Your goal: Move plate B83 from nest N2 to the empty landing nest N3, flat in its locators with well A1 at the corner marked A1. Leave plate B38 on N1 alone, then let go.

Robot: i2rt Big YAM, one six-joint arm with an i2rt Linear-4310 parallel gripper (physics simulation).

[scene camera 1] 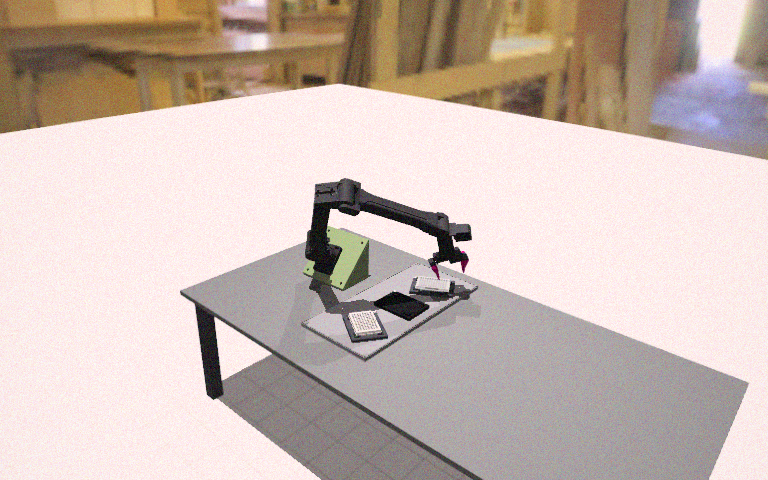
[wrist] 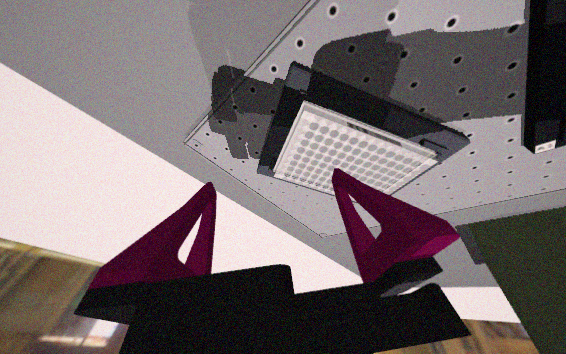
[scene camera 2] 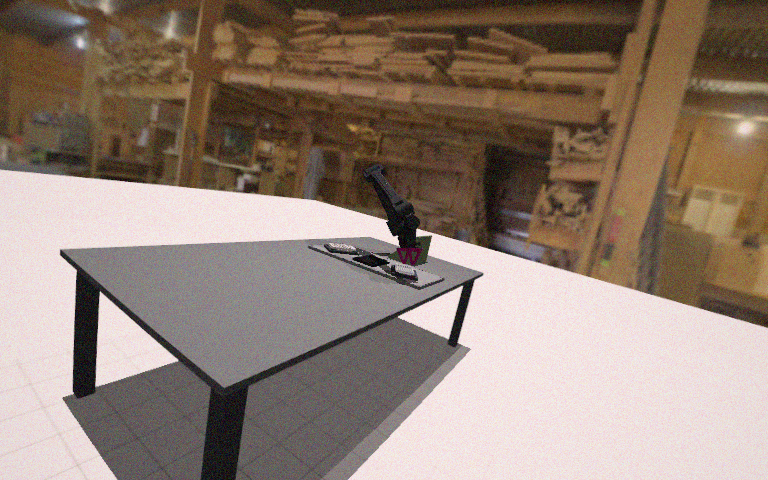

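Observation:
My gripper [scene camera 1: 451, 275] [scene camera 2: 409, 263] [wrist: 274, 180] is open and empty, its magenta fingers wide apart. It hangs above and beside a white well plate [scene camera 1: 433, 283] [scene camera 2: 404, 269] [wrist: 360, 155], which sits in a dark nest [scene camera 1: 430, 293] [wrist: 277, 125]; in the wrist view the right fingertip overlaps the plate's edge. A second white plate [scene camera 1: 364, 323] [scene camera 2: 341, 247] sits in another dark nest [scene camera 1: 370, 339] at the opposite end. The black middle nest [scene camera 1: 401, 305] [scene camera 2: 370, 260] [wrist: 545, 75] holds no plate, which fits N3. Plate names and A1 marks are unreadable.
The nests stand in a row on a pale perforated board [scene camera 1: 328, 325] [scene camera 2: 433, 281] [wrist: 492, 187] on the grey table [scene camera 1: 538, 350] [scene camera 2: 226, 305] [wrist: 125, 60]. The arm's green wedge base [scene camera 1: 355, 266] [scene camera 2: 423, 249] [wrist: 525, 260] stands behind the board.

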